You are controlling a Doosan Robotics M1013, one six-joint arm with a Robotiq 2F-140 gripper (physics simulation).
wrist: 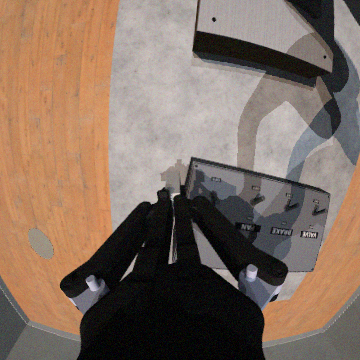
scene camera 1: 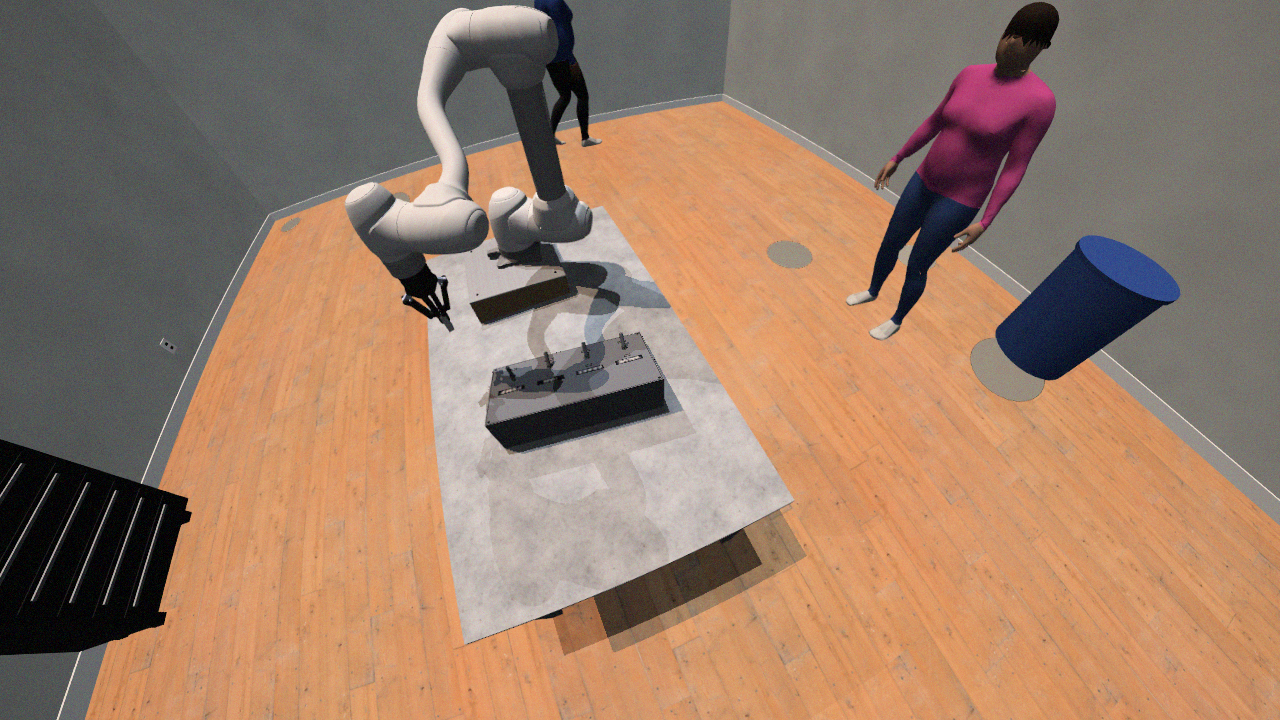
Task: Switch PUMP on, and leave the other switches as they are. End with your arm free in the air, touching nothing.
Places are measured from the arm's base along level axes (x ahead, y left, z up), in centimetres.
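Pixels of known places: gripper, fingertip midpoint: [wrist: 174,179] [scene camera 1: 450,327]; arm's base, link origin: [scene camera 1: 520,252].
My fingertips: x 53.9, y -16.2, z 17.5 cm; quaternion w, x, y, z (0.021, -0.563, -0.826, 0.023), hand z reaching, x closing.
Observation:
For each thing: its top centre in the pictures, then the offset to it from my fingertips. Level surfaces: height alone.
- end lever, top centre: [wrist: 217,201] [scene camera 1: 507,366] dz -13.6, dx +7.5, dy +12.2 cm
- FAN lever, top centre: [wrist: 261,203] [scene camera 1: 545,355] dz -14.5, dx +5.5, dy +24.1 cm
- BRAKE lever, top centre: [scene camera 1: 583,345] [wrist: 296,209] dz -14.5, dx +4.9, dy +36.1 cm
- VALVE lever, top centre: [scene camera 1: 621,335] [wrist: 324,214] dz -14.5, dx +4.4, dy +48.1 cm
- grey table, surface height: dz -27.2 cm
The grey switch panel [scene camera 1: 572,404] [wrist: 210,252] lies on the table. The end lever [scene camera 1: 511,373] [wrist: 214,196], in shadow, is the PUMP switch; its name plate is hidden behind the fingers in the wrist view, and its tilt is hard to make out. The FAN lever [scene camera 1: 548,359] [wrist: 257,200], BRAKE lever [scene camera 1: 586,350] [wrist: 291,205] and VALVE lever [scene camera 1: 623,341] [wrist: 319,210] stand in a row beside it. My gripper [scene camera 1: 447,324] [wrist: 174,179] is shut and empty, in the air off the panel's PUMP end, apart from the levers.
The panel stands on the grey table [scene camera 1: 716,474] [wrist: 145,100]. The arm's base box [scene camera 1: 523,293] [wrist: 250,30] is behind the panel. A person in pink [scene camera 1: 993,134], a blue barrel [scene camera 1: 1074,313] and a black slatted object [scene camera 1: 89,546] stand away from the table.

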